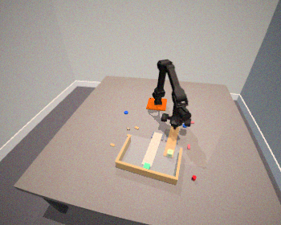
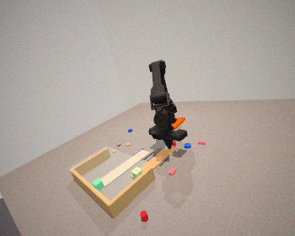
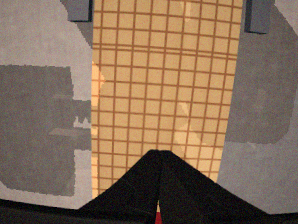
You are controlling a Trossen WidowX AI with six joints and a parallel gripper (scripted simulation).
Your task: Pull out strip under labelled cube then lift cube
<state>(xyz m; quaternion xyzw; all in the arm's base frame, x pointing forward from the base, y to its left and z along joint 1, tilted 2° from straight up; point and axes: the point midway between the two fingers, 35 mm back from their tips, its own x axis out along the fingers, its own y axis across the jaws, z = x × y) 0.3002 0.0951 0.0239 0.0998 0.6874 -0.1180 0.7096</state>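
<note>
Right now the gridded strip is 100 mm ahead of my gripper tip and 30 mm to the right of it. The rest, counted from my gripper tip: labelled cube 200 mm ahead, 60 mm to the right, 20 mm above.
</note>
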